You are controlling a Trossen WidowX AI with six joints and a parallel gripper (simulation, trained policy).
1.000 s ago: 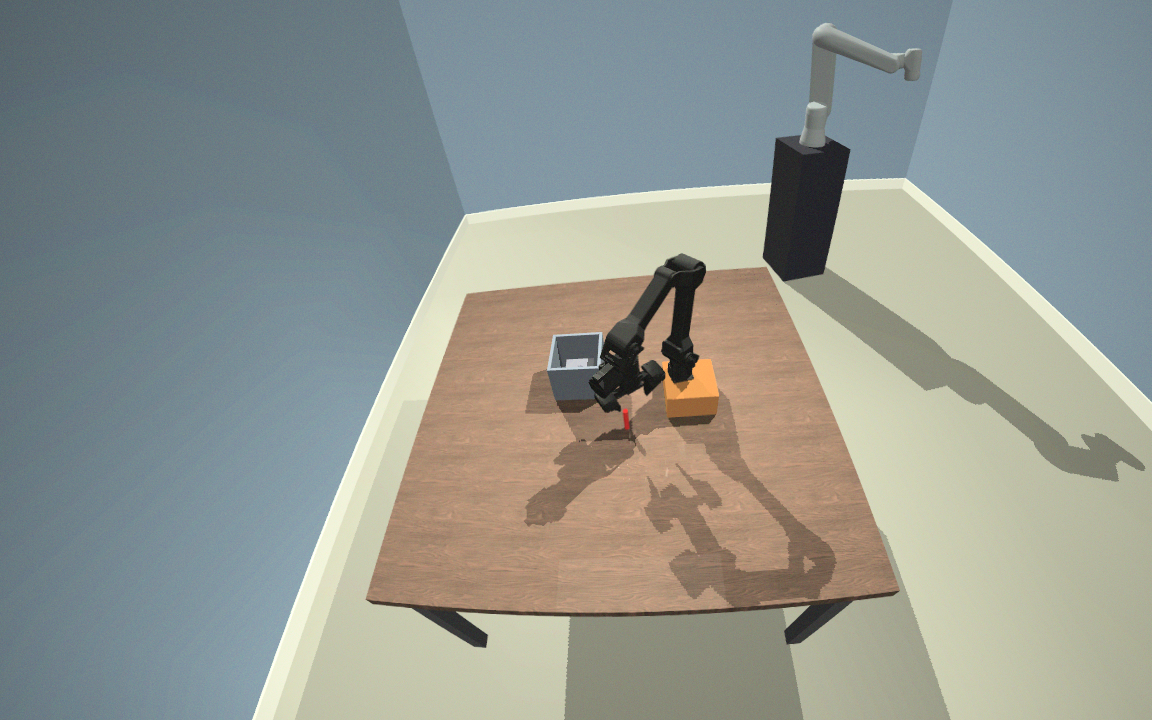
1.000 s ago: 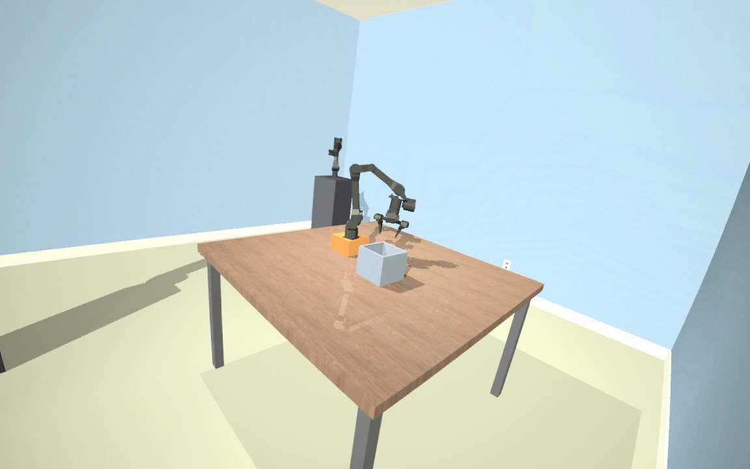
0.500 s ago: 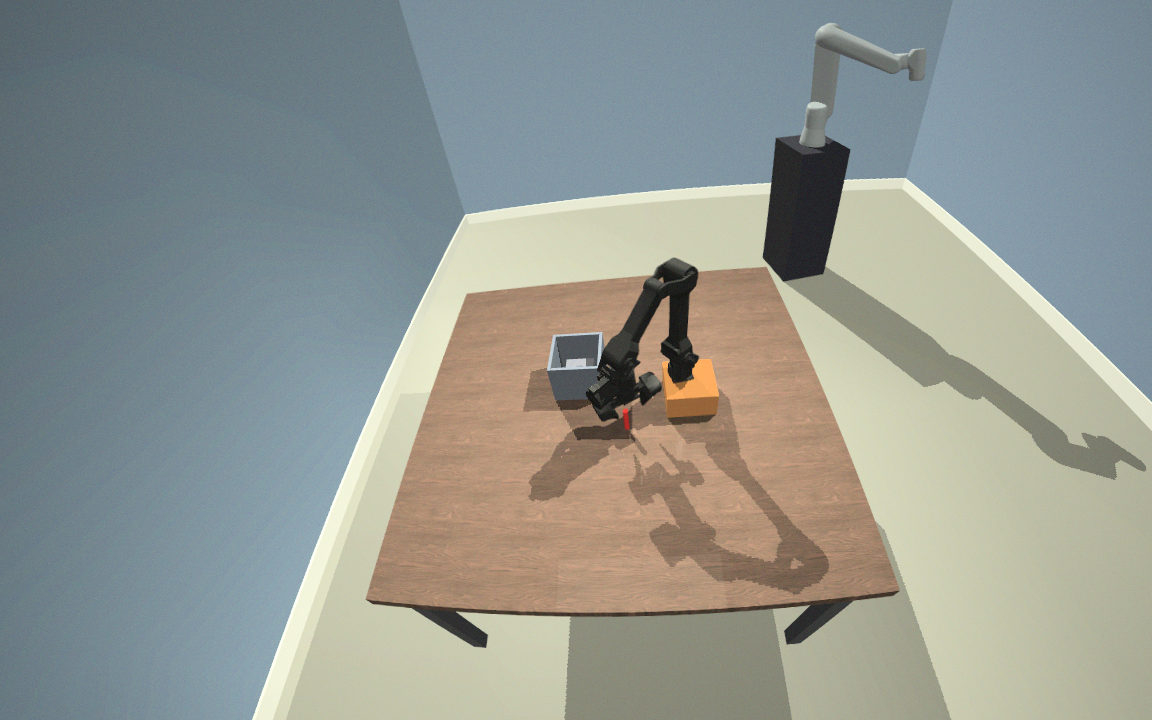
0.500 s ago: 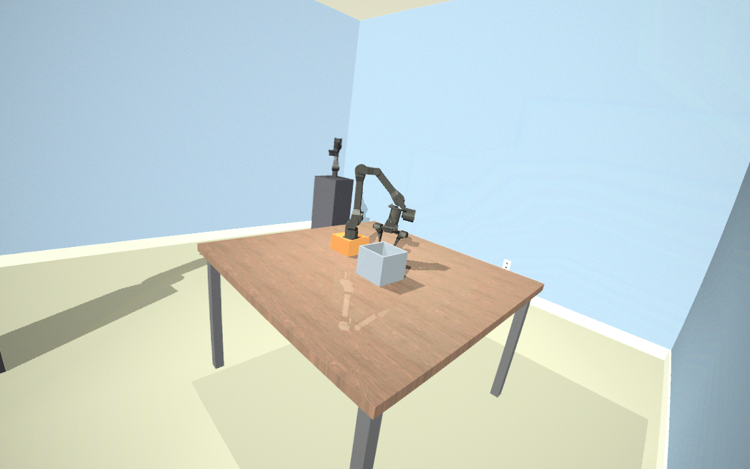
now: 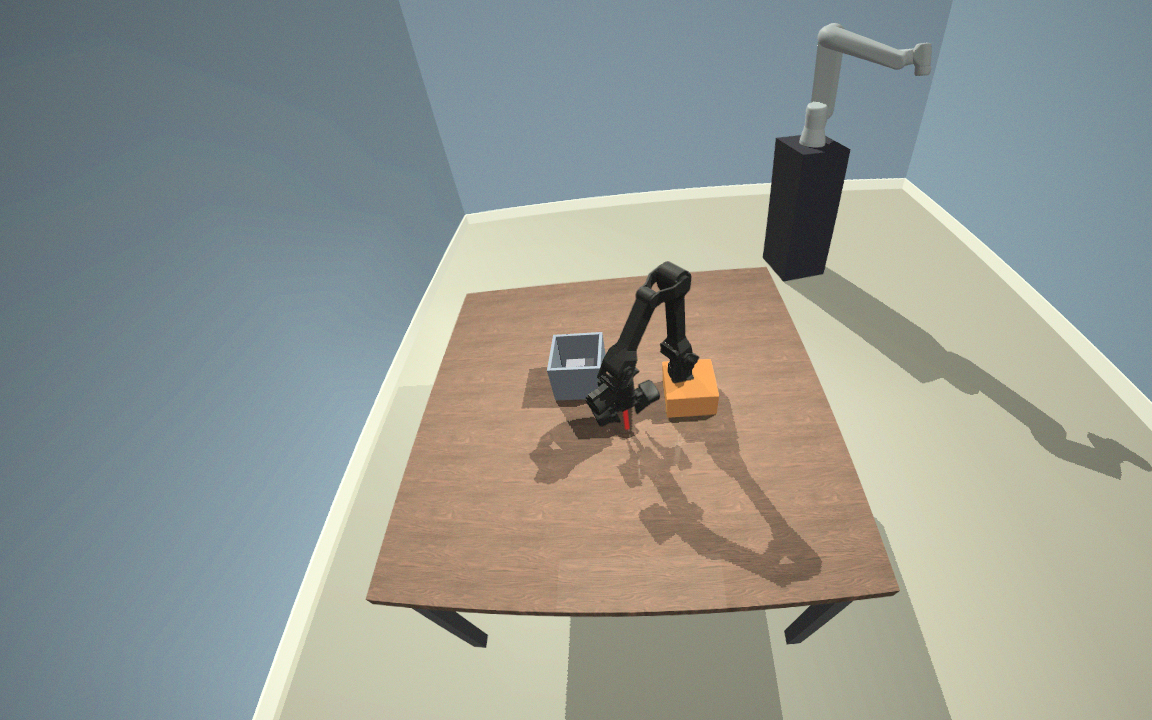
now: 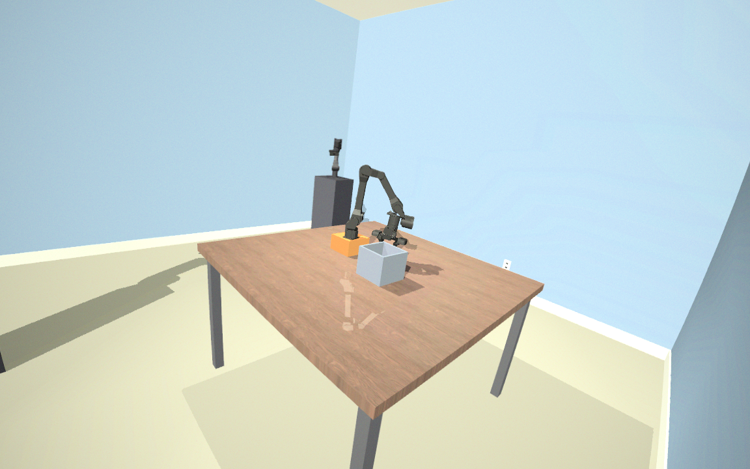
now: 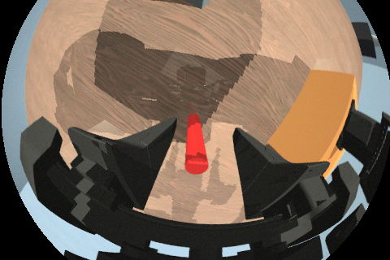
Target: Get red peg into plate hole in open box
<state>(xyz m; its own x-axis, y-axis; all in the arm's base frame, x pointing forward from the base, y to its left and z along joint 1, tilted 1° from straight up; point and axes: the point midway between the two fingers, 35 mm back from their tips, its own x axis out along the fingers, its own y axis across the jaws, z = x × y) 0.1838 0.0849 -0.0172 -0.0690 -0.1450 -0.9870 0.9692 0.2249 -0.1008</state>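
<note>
My gripper tip is 1 cm short of the red peg and 1 cm to the right of it. The rest, counted from my gripper tip: pale plate: 11 cm ahead, 21 cm to the right, 1 cm above.
</note>
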